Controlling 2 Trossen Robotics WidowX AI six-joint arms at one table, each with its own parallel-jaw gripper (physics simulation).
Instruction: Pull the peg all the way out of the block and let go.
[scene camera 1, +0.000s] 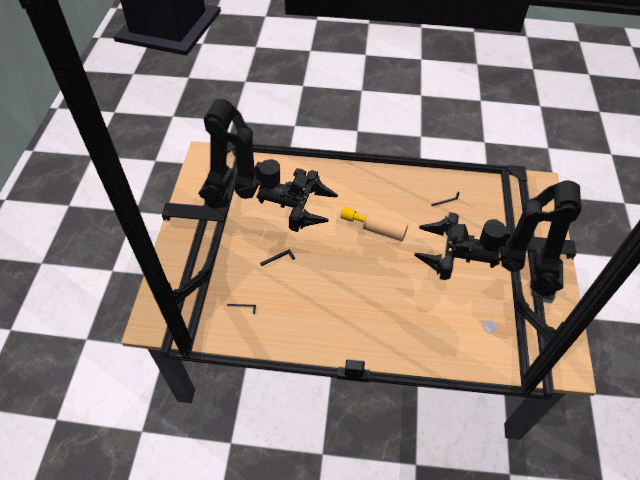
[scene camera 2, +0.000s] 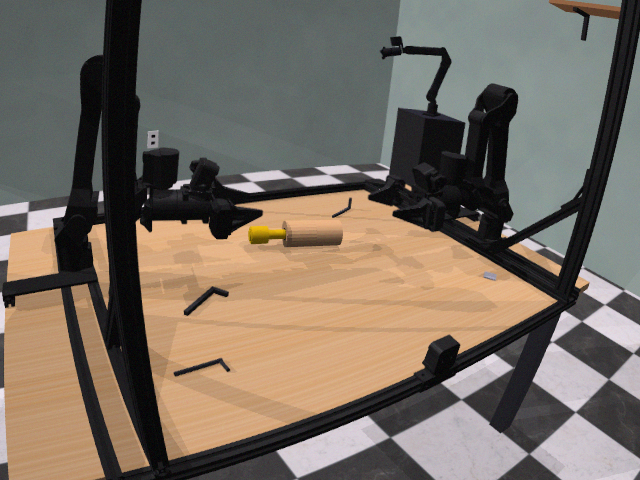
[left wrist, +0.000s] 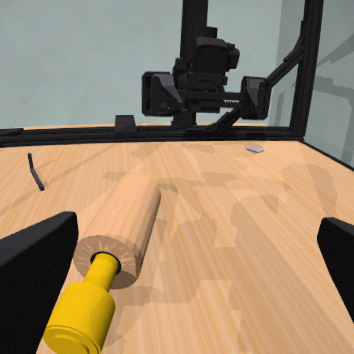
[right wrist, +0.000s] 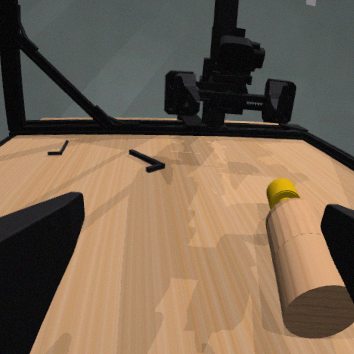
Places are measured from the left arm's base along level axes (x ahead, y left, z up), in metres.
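Where they show: left gripper, fingertip midpoint: (scene camera 1: 333, 208) (scene camera 2: 255, 204) (left wrist: 202, 227) (right wrist: 236, 108); right gripper, fingertip midpoint: (scene camera 1: 416, 240) (scene camera 2: 380, 205) (left wrist: 218, 107) (right wrist: 207, 211); left arm's base, link origin: (scene camera 1: 216, 202) (scene camera 2: 75, 267) (right wrist: 212, 124); right arm's base, link origin: (scene camera 1: 542, 288) (scene camera 2: 488, 236) (left wrist: 183, 124).
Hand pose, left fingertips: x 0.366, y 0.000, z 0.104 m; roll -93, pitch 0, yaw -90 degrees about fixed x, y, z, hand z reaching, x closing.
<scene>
Each offset is from my left fingertips to the centre of the thing.
The yellow peg {dz -0.095, dx +0.073, dy +0.062 m} (scene camera 1: 348, 213) (scene camera 2: 259, 235) (left wrist: 82, 315) (right wrist: 282, 191) has a thick head and a thinner shaft, whose far end is hidden in the hole of the wooden cylindrical block {dz -0.095, dx +0.146, dy +0.054 m} (scene camera 1: 385, 226) (scene camera 2: 314, 233) (left wrist: 122, 215) (right wrist: 305, 260). Both lie in line on the table, the peg's head toward the left arm. My left gripper (scene camera 1: 332, 207) (left wrist: 202, 227) is open and empty, a short way from the peg's head. My right gripper (scene camera 1: 417, 240) (scene camera 2: 382, 204) (right wrist: 207, 211) is open and empty, beyond the block's other end and apart from it.
Black L-shaped keys lie on the table: one {dz -0.107, dx +0.298, dy +0.221 m} (scene camera 1: 445, 199) (scene camera 2: 342, 207) behind the block, another {dz -0.119, dx -0.122, dy -0.138 m} (scene camera 1: 277, 256) (scene camera 2: 205, 299) and a third {dz -0.120, dx -0.165, dy -0.312 m} (scene camera 1: 241, 305) (scene camera 2: 202, 366) toward the front left. A small grey piece {dz -0.121, dx +0.485, dy -0.172 m} (scene camera 1: 489, 326) (scene camera 2: 490, 275) lies at front right. Black frame rails edge the table.
</scene>
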